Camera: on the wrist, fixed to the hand. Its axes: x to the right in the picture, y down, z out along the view.
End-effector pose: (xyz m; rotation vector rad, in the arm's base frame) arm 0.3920 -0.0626 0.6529 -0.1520 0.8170 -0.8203
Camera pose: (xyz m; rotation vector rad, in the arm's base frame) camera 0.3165 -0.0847 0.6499 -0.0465 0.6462 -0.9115
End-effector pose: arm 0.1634 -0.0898 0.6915 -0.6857 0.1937 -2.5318
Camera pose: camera 0.1219 -0.0324 0.6572 -0.7440 -0.0827 -2.5058
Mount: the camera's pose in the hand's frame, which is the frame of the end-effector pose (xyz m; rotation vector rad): -0.0131 -0.0586 -0.0509 0.1813 -0.0976 -0.0381
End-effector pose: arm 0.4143 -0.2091 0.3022 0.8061 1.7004 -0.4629
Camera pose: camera 0.3390 -0.2187 0.3230 0.8682 1.6015 -0.6796
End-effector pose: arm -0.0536 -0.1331 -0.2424 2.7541 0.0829 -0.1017
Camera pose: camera -0.0678 -0.0603 -0.2161 2.9233 0.1046 -0.2659
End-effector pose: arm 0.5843 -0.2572 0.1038 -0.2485 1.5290 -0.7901
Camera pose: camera 0.5205 -0.2759 0.1460 -0.1795 1.3553 -0.9279
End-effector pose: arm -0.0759 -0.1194 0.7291 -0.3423 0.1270 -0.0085
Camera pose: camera -0.0945 -0.1912 0.7028 -0.1636 0.0226 -0.0407
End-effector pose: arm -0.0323 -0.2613 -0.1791 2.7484 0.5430 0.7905
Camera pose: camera -0.0873 -0.2077 -0.1615 2.9127 0.6754 0.6225
